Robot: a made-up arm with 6 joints. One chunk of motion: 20 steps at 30 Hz.
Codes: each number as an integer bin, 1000 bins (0 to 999) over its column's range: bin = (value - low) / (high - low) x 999, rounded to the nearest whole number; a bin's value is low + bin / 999 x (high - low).
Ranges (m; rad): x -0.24..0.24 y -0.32..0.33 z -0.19..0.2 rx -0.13..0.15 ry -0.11..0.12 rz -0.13..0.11
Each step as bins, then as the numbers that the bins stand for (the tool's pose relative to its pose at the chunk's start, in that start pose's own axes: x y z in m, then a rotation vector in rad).
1 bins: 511 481 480 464 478 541
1 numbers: 0.0055 -0.0070 -0.0026 0.0001 0.0001 0.0000
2 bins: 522 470 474 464 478 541
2 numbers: 0.0108 -0.0142 -0.0050 0.0001 0.0001 0.0000
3 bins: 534 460 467 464 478 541
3 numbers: 0.0166 -0.0207 -0.0077 0.0001 0.0001 0.0000
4 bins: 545 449 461 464 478 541
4 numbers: 0.0219 -0.0279 -0.0100 0.0001 0.0001 0.0000
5 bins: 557 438 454 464 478 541
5 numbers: 0.0276 -0.0350 -0.0128 0.0001 0.0001 0.0000
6 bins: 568 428 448 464 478 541
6 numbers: 0.0329 -0.0415 -0.0151 0.0001 0.0001 0.0000
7 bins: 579 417 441 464 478 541
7 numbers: 0.0382 -0.0487 -0.0178 0.0001 0.0001 0.0000
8 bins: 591 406 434 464 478 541
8 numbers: 0.0440 -0.0558 -0.0206 0.0001 0.0001 0.0000
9 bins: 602 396 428 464 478 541
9 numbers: 0.0492 -0.0623 -0.0229 0.0001 0.0001 0.0000
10 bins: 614 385 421 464 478 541
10 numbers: 0.0550 -0.0695 -0.0256 0.0001 0.0001 0.0000
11 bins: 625 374 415 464 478 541
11 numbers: 0.0603 -0.0767 -0.0280 0.0001 0.0001 0.0000
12 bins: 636 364 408 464 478 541
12 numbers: 0.0656 -0.0832 -0.0307 0.0001 0.0001 0.0000
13 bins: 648 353 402 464 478 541
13 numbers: 0.0714 -0.0903 -0.0331 0.0001 0.0001 0.0000
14 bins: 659 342 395 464 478 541
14 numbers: 0.0766 -0.0975 -0.0358 0.0001 0.0001 0.0000
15 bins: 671 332 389 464 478 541
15 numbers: 0.0824 -0.1040 -0.0381 0.0001 0.0001 0.0000
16 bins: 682 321 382 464 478 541
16 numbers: 0.0877 -0.1111 -0.0409 0.0001 0.0001 0.0000
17 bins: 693 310 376 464 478 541
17 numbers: 0.0930 -0.1183 -0.0432 0.0001 0.0001 0.0000
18 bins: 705 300 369 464 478 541
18 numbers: 0.0987 -0.1248 -0.0459 0.0001 0.0001 0.0000
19 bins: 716 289 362 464 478 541
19 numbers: 0.1040 -0.1320 -0.0487 0.0001 0.0001 0.0000
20 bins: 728 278 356 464 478 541
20 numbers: 0.1098 -0.1391 -0.0510 0.0001 0.0001 0.0000
